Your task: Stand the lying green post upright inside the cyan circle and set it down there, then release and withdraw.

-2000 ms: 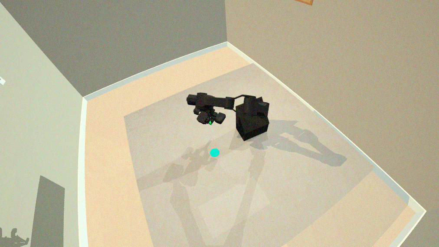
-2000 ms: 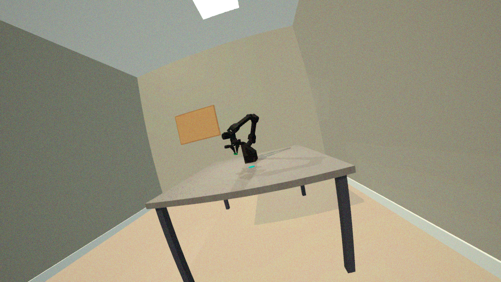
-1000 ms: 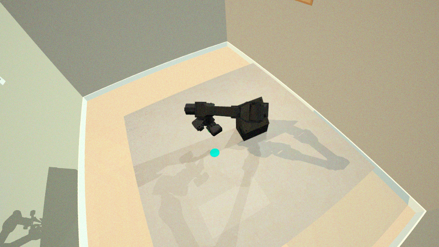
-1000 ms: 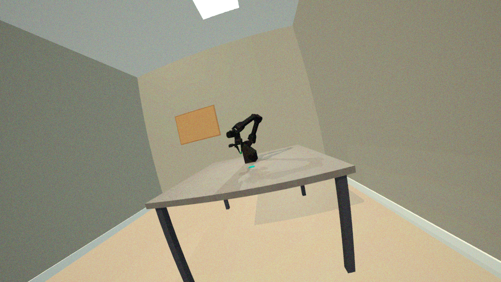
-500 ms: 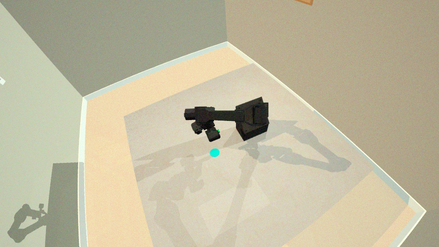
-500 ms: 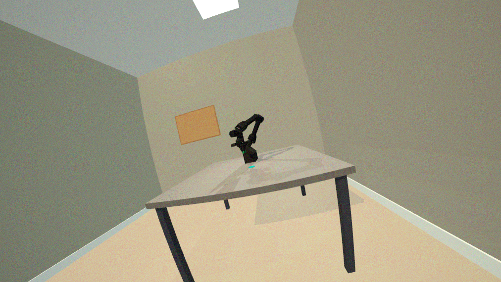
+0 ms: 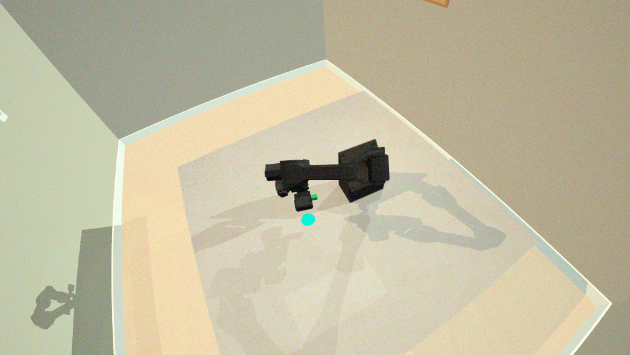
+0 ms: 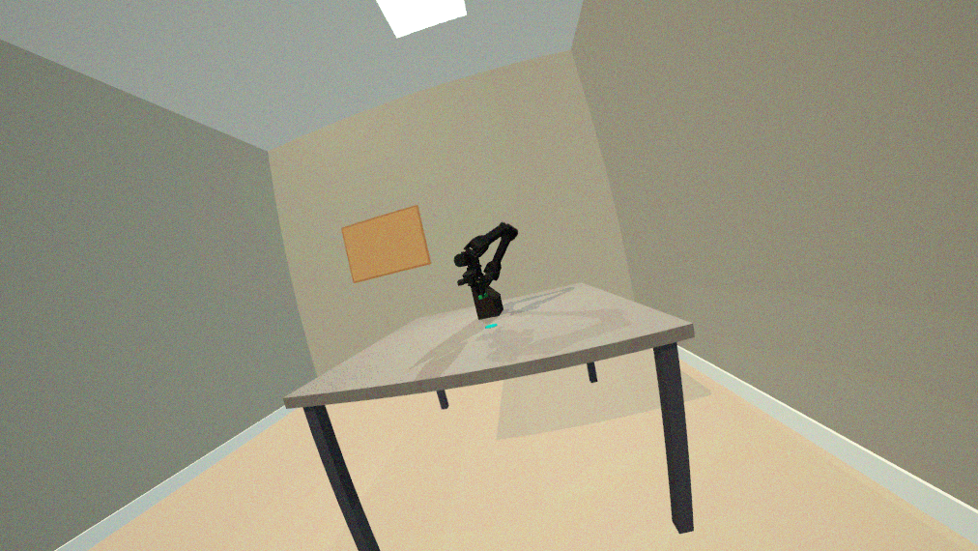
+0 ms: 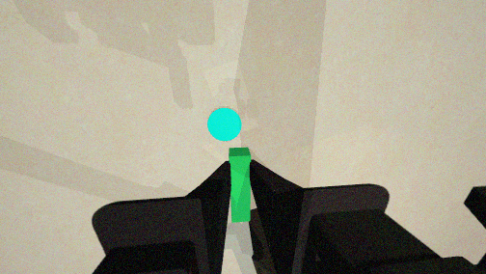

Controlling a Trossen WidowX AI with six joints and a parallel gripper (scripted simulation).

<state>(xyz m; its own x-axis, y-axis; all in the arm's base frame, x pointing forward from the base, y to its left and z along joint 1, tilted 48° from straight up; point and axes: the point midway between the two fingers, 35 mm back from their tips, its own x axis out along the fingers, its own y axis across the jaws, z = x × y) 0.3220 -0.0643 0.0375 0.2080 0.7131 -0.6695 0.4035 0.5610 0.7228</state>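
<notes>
Right now my gripper tip is 10 mm short of the cyan circle, 10 mm to the right of it and 140 mm above it. The rest, counted from my gripper tip: green post (20 mm behind, 10 mm to the left).
</notes>
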